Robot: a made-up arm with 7 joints.
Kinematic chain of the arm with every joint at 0, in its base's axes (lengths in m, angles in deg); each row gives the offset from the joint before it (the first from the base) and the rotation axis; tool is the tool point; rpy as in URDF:
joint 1: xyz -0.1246 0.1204 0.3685 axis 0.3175 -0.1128 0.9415
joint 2: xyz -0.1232 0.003 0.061 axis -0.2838 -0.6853 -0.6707
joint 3: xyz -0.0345 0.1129 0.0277 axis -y
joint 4: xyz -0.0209 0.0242 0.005 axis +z
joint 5: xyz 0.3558 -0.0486 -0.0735 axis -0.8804 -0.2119 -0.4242
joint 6: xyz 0 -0.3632 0.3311 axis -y
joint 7: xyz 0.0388 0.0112 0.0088 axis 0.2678 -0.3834 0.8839
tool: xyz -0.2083 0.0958 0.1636 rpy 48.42 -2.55 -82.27
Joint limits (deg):
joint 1: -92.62..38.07
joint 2: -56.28..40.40
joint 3: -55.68..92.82
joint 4: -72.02..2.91
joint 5: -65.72..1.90
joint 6: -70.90..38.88
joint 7: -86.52..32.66
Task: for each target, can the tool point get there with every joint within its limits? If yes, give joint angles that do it. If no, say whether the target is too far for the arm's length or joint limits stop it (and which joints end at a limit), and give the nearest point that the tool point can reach.
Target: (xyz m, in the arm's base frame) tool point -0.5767 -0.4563 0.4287
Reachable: yes | joints -2.38 -34.85 54.99 -65.28 -28.17 -21.84 7.92
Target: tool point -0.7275 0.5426 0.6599
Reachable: yes | joints -54.30 30.87 69.01 -23.81 -21.60 -35.90 10.34
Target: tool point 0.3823 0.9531 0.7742
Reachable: no: joint limits stop it (at a limit: joint 1, joint 2, joint 3, joint 4, joint 7) | nearest point 0.2439 0.8399 0.7696 | short by 0.179 m
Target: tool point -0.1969 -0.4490 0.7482
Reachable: yes | joints 18.98 -2.66 57.75 -24.97 -39.74 -12.19 -36.79
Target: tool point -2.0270 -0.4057 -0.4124
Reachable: no: too far | nearest point -1.0010 -0.1657 0.1855 | short by 1.212 m
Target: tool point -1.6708 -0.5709 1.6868
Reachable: no: too far | nearest point -0.7922 -0.2029 1.0557 | short by 1.143 m
